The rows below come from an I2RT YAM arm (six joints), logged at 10 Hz.
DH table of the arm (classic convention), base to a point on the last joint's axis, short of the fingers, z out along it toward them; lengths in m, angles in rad. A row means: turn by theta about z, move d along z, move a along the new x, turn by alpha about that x. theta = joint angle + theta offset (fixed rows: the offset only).
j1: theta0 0; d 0.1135; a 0.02; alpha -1.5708
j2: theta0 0; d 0; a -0.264; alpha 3.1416
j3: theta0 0.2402; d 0; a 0.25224; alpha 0
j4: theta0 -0.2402; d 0; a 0.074; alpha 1.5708
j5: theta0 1.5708; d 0; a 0; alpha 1.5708
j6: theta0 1.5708; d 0.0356; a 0; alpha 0
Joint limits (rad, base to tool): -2.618..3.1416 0..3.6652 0..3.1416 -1.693..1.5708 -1.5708..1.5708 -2.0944..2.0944
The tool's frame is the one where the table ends.
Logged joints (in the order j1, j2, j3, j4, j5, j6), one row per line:
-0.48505 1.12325 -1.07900 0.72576 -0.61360 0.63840
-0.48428 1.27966 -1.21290 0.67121 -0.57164 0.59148
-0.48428 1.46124 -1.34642 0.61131 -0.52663 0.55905
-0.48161 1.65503 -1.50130 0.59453 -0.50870 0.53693
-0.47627 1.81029 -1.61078 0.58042 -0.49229 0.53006
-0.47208 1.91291 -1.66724 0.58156 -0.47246 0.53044
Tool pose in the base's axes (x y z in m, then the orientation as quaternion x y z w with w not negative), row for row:
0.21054 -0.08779 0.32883 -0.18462 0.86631 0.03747 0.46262
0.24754 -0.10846 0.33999 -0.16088 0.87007 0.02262 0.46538
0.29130 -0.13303 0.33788 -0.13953 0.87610 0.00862 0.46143
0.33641 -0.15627 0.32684 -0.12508 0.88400 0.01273 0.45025
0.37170 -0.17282 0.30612 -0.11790 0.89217 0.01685 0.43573
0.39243 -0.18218 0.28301 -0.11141 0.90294 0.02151 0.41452
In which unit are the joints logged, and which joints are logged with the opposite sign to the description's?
The joints are logged in radians. Opposite sign: j3, j4, j6.
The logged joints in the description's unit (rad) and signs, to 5 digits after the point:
-0.48505 1.12325 1.07900 -0.72576 -0.61360 -0.63840
-0.48428 1.27966 1.21290 -0.67121 -0.57164 -0.59148
-0.48428 1.46124 1.34642 -0.61131 -0.52663 -0.55905
-0.48161 1.65503 1.50130 -0.59453 -0.50870 -0.53693
-0.47627 1.81029 1.61078 -0.58042 -0.49229 -0.53006
-0.47208 1.91291 1.66724 -0.58156 -0.47246 -0.53044

